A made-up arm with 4 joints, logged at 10 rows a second.
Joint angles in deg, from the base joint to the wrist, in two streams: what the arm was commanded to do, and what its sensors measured. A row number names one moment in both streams.
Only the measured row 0 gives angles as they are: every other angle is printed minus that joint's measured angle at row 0.
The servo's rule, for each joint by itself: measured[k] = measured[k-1] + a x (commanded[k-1-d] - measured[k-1]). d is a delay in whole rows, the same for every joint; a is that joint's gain. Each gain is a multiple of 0.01, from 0.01 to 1. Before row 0 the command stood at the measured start. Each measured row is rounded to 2 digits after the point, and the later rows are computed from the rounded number. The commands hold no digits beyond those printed.
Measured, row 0:
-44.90 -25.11 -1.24 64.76
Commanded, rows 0 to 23:
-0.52 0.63 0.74 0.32
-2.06 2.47 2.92 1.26
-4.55 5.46 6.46 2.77
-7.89 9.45 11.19 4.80
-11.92 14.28 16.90 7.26
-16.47 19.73 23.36 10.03
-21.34 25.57 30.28 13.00
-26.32 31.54 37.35 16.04
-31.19 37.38 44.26 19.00
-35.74 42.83 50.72 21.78
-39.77 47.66 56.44 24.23
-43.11 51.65 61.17 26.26
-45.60 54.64 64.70 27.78
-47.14 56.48 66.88 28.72
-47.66 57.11 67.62 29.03
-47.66 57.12 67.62 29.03
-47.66 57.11 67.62 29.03
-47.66 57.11 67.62 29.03
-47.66 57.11 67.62 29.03
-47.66 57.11 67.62 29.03
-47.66 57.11 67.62 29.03
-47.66 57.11 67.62 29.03
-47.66 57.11 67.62 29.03
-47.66 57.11 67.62 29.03
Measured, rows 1 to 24:
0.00 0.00 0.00 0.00
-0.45 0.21 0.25 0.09
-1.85 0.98 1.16 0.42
-4.20 2.50 2.96 1.08
-7.41 4.86 5.76 2.12
-11.33 8.06 9.55 3.56
-15.80 12.03 14.25 5.37
-20.62 16.63 19.70 7.51
-25.58 21.70 25.70 9.90
-30.46 27.03 32.01 12.45
-35.05 32.40 38.37 15.06
-39.16 37.59 44.51 17.63
-42.60 42.37 50.17 20.05
-45.21 46.54 55.11 22.21
-46.89 49.92 59.11 24.03
-47.56 52.36 62.00 25.43
-47.65 53.98 63.91 26.44
-47.66 55.04 65.17 27.17
-47.66 55.74 66.00 27.69
-47.66 56.21 66.55 28.07
-47.66 56.52 66.91 28.34
-47.66 56.72 67.15 28.53
-47.66 56.85 67.31 28.67
-47.66 56.94 67.42 28.77
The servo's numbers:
d 1
a 0.87 0.34 0.34 0.28

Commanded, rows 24 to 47:
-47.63 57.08 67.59 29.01
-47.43 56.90 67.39 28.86
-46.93 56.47 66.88 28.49
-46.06 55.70 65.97 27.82
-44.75 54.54 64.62 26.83
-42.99 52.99 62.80 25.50
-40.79 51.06 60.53 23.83
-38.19 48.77 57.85 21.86
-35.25 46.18 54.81 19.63
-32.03 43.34 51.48 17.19
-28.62 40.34 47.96 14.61
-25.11 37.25 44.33 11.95
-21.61 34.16 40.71 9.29
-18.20 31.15 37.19 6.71
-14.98 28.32 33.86 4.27
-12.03 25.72 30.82 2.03
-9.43 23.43 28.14 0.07
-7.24 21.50 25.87 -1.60
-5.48 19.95 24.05 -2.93
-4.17 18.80 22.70 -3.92
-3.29 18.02 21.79 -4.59
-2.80 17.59 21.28 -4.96
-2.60 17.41 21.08 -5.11
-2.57 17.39 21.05 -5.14
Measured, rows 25 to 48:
-47.66 57.00 67.49 28.84
-47.63 57.03 67.52 28.89
-47.46 56.99 67.48 28.88
-47.00 56.81 67.28 28.77
-46.18 56.43 66.83 28.50
-44.94 55.79 66.08 28.03
-43.24 54.84 64.96 27.32
-41.11 53.55 63.45 26.34
-38.57 51.92 61.55 25.09
-35.68 49.97 59.26 23.56
-32.50 47.72 56.61 21.78
-29.12 45.21 53.67 19.77
-25.63 42.50 50.49 17.58
-22.13 39.66 47.16 15.26
-18.71 36.77 43.77 12.87
-15.46 33.90 40.40 10.46
-12.48 31.12 37.14 8.10
-9.83 28.51 34.08 5.85
-7.58 26.13 31.29 3.76
-5.75 24.03 28.83 1.89
-4.38 22.25 26.75 0.26
-3.43 20.81 25.06 -1.10
-2.88 19.72 23.77 -2.18
-2.64 18.93 22.86 -3.00

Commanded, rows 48 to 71:
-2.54 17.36 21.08 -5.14
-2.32 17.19 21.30 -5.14
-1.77 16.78 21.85 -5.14
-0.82 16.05 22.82 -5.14
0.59 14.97 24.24 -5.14
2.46 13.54 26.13 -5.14
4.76 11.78 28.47 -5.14
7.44 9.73 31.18 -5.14
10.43 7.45 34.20 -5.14
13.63 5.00 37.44 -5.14
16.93 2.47 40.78 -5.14
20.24 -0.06 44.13 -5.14
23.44 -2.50 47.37 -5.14
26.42 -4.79 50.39 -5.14
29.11 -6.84 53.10 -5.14
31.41 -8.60 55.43 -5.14
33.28 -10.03 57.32 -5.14
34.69 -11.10 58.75 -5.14
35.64 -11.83 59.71 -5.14
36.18 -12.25 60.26 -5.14
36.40 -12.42 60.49 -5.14
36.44 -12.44 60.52 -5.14
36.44 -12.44 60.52 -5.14
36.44 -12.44 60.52 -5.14
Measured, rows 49 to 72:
-2.58 18.41 22.24 -3.60
-2.55 18.05 21.85 -4.03
-2.35 17.76 21.66 -4.34
-1.85 17.43 21.72 -4.56
-0.95 16.96 22.09 -4.72
0.39 16.28 22.82 -4.84
2.19 15.35 23.95 -4.92
4.43 14.14 25.49 -4.98
7.05 12.64 27.42 -5.02
9.99 10.88 29.73 -5.05
13.16 8.88 32.35 -5.08
16.44 6.70 35.22 -5.10
19.75 4.40 38.25 -5.11
22.96 2.05 41.35 -5.12
25.97 -0.28 44.42 -5.13
28.70 -2.51 47.37 -5.13
31.06 -4.58 50.11 -5.13
32.99 -6.43 52.56 -5.13
34.47 -8.02 54.66 -5.13
35.49 -9.32 56.38 -5.13
36.09 -10.32 57.70 -5.13
36.36 -11.03 58.65 -5.13
36.43 -11.51 59.29 -5.13
36.44 -11.83 59.71 -5.13

